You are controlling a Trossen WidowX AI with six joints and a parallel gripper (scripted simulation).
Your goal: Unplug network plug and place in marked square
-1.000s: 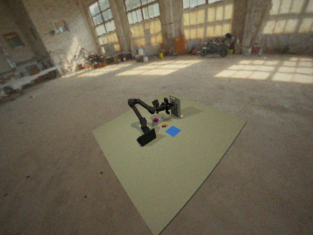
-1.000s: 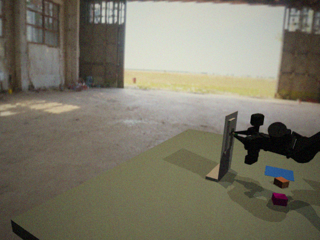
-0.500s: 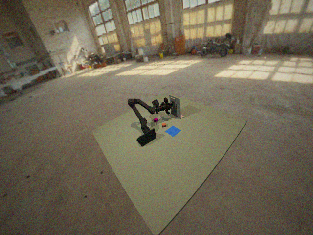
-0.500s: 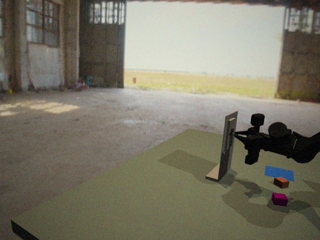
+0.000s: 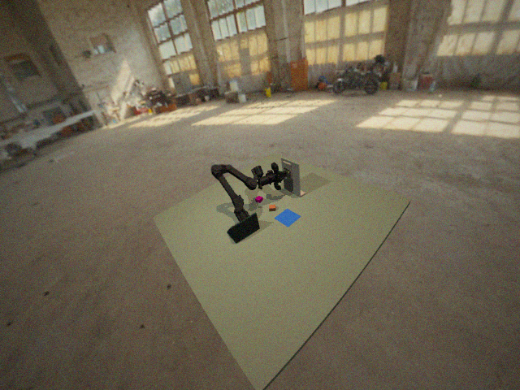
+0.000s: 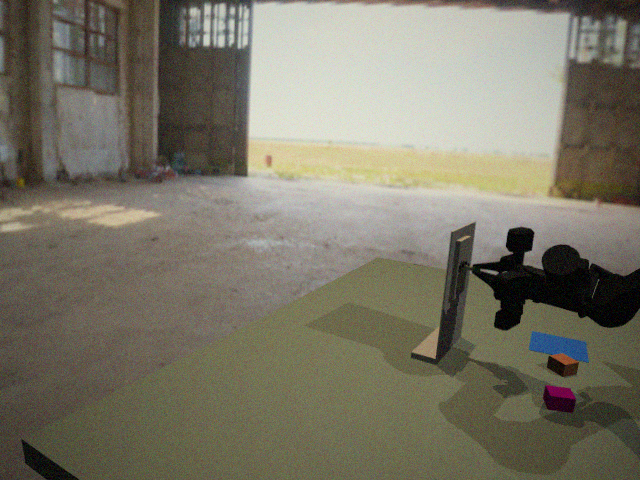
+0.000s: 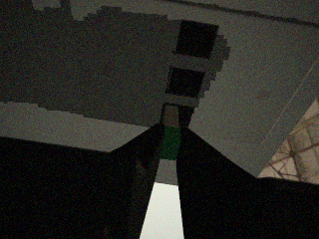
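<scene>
Right now the blue marked square is 18 cm below my gripper tip, 17 cm to the right of it and 17 cm behind it. The rest, counted from my gripper tip: green network plug right at my gripper tip; then grey upright panel 6 cm below, 3 cm ahead, 1 cm to the left.
</scene>
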